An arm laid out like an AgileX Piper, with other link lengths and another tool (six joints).
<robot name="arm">
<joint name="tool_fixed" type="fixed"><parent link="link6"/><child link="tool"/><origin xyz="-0.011 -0.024 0.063" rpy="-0.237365 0 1.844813"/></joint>
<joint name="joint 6" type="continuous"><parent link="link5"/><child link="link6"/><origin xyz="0 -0.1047 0" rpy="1.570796 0 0"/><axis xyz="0 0 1"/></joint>
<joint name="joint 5" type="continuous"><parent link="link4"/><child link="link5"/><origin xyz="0 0 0" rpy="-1.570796 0 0"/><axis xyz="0 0 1"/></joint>
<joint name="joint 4" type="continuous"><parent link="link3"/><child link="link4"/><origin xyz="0.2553 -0.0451 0" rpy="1.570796 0 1.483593"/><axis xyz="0 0 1"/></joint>
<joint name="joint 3" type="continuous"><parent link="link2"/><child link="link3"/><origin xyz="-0.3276 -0.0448 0"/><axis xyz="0 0 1"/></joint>
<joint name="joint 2" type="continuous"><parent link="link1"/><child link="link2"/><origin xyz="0 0 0" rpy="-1.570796 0 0"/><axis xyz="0 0 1"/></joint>
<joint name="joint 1" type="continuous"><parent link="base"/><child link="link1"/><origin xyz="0 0 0.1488"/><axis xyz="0 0 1"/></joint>
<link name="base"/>
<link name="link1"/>
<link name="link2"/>
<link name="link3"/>
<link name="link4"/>
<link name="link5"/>
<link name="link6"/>
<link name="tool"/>
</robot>
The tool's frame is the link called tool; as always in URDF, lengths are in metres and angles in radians. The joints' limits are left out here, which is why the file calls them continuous.
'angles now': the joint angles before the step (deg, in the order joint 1, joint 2, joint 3, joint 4, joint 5, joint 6). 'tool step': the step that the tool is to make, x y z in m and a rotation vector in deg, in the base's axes. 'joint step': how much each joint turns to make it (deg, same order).
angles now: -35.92, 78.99, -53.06, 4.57, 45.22, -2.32
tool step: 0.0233, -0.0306, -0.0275, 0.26, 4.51, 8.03
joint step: -3.12, 9.17, -4.08, 2.53, -0.40, -13.15
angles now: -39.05, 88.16, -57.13, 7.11, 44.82, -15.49
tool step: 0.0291, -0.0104, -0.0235, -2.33, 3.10, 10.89
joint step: 1.34, 6.64, -2.66, -0.51, -2.17, -10.09
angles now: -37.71, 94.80, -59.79, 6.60, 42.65, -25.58
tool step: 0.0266, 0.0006, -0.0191, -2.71, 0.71, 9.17
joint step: 2.19, 4.40, -0.90, 0.01, -3.99, -7.76
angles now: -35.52, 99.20, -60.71, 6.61, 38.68, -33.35
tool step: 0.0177, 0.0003, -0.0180, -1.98, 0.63, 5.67
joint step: 1.46, 3.56, -0.42, -0.44, -3.47, -4.51
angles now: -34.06, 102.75, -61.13, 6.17, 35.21, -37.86
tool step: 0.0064, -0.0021, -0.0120, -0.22, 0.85, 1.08
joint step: 0.37, 2.26, -0.55, -0.55, -1.10, -0.49
